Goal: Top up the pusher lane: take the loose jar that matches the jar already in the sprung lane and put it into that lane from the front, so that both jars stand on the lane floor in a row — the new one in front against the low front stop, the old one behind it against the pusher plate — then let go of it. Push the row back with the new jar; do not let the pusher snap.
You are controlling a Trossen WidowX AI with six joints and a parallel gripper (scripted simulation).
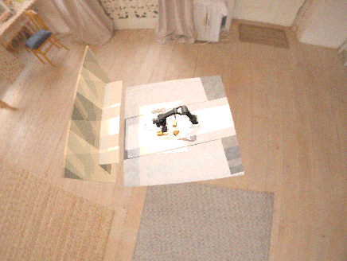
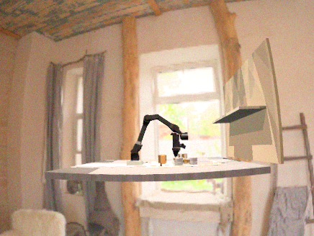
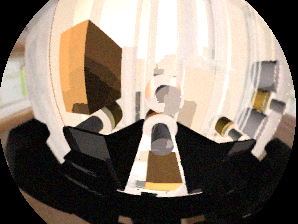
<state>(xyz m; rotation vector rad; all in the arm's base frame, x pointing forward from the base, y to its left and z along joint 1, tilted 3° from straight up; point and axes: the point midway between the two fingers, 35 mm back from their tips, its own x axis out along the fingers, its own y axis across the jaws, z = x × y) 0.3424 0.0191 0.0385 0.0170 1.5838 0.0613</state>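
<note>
Now: the brown block 60 mm ahead of my gripper tip, 80 mm to the left of it and 10 mm above it. Round my gripper tip: tall panel: 610 mm ahead, 10 mm to the right, 370 mm above; then shelf: 500 mm ahead, 10 mm to the right, 330 mm above.
</note>
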